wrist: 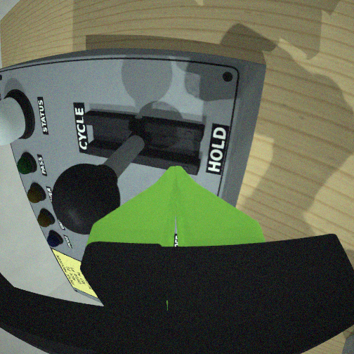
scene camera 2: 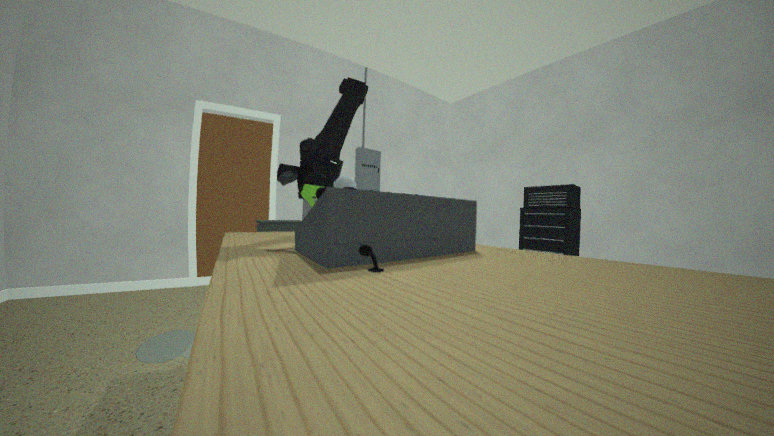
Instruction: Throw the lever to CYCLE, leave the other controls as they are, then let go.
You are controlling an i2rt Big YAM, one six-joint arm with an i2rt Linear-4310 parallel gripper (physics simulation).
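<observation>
The grey control box (scene camera 2: 389, 227) (wrist: 55, 80) stands on the table. In the wrist view, the lever's black ball knob (wrist: 86, 197) is at the left, and its shaft (wrist: 122, 155) comes up near the middle of the slot (wrist: 175, 131) between the labels CYCLE (wrist: 80, 127) and HOLD (wrist: 217, 150). The knob appears on the CYCLE side; its exact tilt is hard to tell. My gripper (scene camera 2: 312, 194) (wrist: 175, 175) is shut and empty, with its green fingertips to the HOLD side of the knob; a gap shows between them. The lever is hidden in the scene view.
The white STATUS dome (wrist: 11, 120) and several small lamps, among them a green one (wrist: 26, 163) and a blue one (wrist: 54, 238), line the panel's left side. The gripper covers the lower panel. A small black hook-shaped part (scene camera 2: 371, 257) stands beside the box on the wooden table (scene camera 2: 433, 335).
</observation>
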